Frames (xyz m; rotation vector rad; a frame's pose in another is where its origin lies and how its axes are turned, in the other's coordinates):
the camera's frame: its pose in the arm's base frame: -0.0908 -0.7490 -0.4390 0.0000 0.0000 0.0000
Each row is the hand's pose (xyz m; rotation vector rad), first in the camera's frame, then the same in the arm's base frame.
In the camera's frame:
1: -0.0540 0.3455 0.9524 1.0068 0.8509 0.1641
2: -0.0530 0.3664 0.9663 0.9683 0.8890 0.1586
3: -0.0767 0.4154 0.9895 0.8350 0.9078 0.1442
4: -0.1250 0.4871 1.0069 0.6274 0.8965 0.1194
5: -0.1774 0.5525 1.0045 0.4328 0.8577 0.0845
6: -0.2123 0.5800 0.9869 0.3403 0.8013 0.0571
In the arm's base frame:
1: -0.1448 -0.4035 0.5134 1.0068 0.8509 0.1641
2: -0.1438 -0.3826 0.5273 0.9683 0.8890 0.1586
3: -0.1675 -0.3336 0.5505 0.8350 0.9078 0.1442
4: -0.2158 -0.2619 0.5679 0.6274 0.8965 0.1194
5: -0.2682 -0.1965 0.5655 0.4328 0.8577 0.0845
6: -0.3031 -0.1690 0.5479 0.3403 0.8013 0.0571

